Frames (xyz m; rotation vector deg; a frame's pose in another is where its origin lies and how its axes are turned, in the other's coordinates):
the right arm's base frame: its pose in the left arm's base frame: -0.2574 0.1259 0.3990 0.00 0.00 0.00
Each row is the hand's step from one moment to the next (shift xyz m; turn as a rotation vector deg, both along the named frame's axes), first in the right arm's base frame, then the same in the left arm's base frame.
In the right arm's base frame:
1: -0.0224 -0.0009 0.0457 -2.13 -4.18 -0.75
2: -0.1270 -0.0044 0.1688 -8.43 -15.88 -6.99
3: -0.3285 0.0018 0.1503 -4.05 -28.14 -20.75
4: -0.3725 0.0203 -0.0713 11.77 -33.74 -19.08
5: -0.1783 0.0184 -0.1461 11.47 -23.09 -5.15
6: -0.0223 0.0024 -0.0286 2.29 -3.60 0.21
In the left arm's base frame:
1: -0.0224 -0.0009 0.0457 -2.13 -4.18 -0.75
2: -0.1270 -0.0044 0.1688 -8.43 -15.88 -6.99
3: -0.3285 0.0018 0.1503 -4.05 -28.14 -20.75
4: -0.3725 0.0203 -0.0713 11.77 -33.74 -19.08
5: -0.1783 0.0184 -0.1461 11.47 -23.09 -5.15
6: -0.0223 0.0024 -0.0286 2.29 -3.60 0.21

